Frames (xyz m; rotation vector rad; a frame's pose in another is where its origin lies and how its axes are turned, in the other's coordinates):
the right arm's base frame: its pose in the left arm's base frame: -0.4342 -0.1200 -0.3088 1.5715 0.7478 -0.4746
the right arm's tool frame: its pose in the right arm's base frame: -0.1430 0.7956 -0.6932 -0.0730 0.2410 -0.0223
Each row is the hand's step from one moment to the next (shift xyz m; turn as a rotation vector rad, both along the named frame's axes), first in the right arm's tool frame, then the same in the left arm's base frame.
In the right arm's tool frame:
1: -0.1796 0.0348 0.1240 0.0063 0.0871 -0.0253
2: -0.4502 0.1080 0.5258 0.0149 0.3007 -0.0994
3: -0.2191 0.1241 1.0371 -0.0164 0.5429 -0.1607
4: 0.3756 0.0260 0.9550 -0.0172 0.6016 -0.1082
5: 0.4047 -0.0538 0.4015 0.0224 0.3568 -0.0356
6: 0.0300 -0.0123 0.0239 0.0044 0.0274 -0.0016
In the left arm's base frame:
1: -0.0478 -0.1854 0.1104 0.0564 0.0305 0.0645
2: -0.0334 -0.6586 0.2365 0.1863 0.1134 0.2301
3: 0.2949 -1.0251 -0.0335 0.3153 0.1697 0.4389
4: 0.5750 -0.7082 -0.4707 0.3733 0.1251 0.4679
5: 0.3526 -0.1985 -0.4052 0.2516 0.0618 0.2489
6: 0.0184 -0.0099 -0.0345 0.0214 0.0048 0.0171

